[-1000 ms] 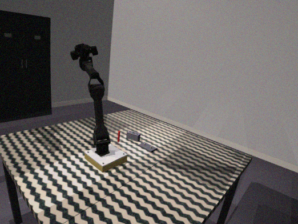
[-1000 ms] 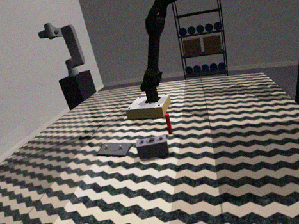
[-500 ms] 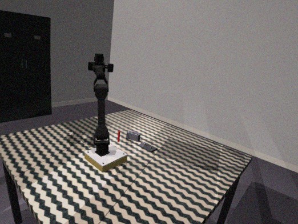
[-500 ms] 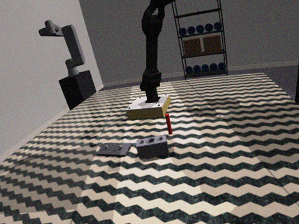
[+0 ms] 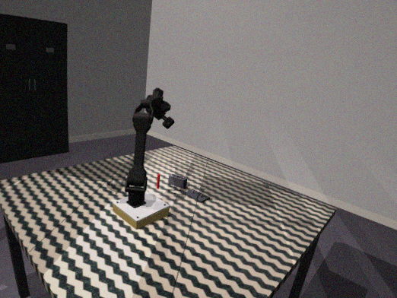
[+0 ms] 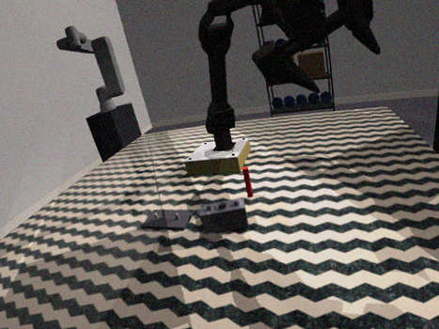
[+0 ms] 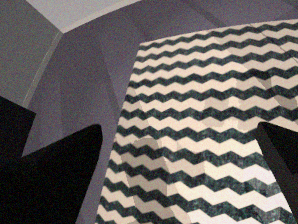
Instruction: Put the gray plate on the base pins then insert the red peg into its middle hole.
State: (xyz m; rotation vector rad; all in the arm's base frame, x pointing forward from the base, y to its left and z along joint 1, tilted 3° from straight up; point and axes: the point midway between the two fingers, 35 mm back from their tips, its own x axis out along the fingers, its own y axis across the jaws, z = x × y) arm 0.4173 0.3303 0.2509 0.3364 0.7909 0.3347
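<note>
The gray plate is 8 cm behind my gripper tip, 25 cm to the right of it and 26 cm below it. Round my gripper tip: base (9 cm behind, 40 cm to the right, 29 cm below); then red peg (19 cm behind, 22 cm to the right, 26 cm below).
</note>
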